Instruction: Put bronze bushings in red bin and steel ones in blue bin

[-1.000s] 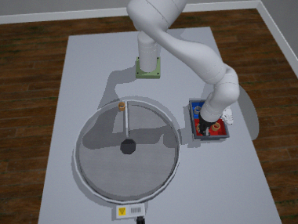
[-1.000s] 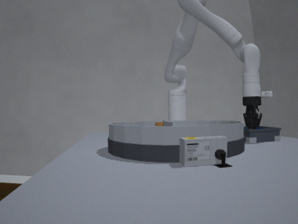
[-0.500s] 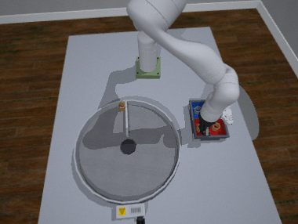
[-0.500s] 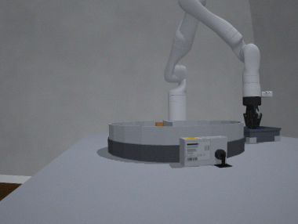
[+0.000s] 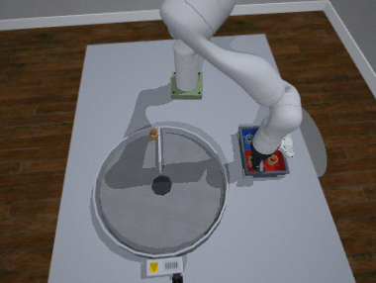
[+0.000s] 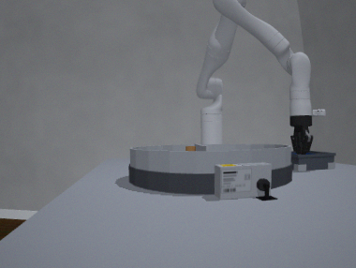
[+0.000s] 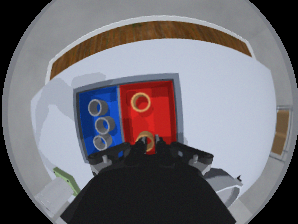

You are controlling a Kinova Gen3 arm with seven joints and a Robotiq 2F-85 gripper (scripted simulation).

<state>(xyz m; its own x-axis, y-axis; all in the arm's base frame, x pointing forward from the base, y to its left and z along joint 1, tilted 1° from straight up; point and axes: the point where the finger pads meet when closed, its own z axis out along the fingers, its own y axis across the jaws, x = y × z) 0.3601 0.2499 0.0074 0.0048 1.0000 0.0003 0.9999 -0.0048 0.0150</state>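
My hand is 5 cm past the bin, 3 cm to the right of it and 1 cm above it. Round my hand: round grey turntable 31 cm to the right, 10 cm ahead, 2 cm above.
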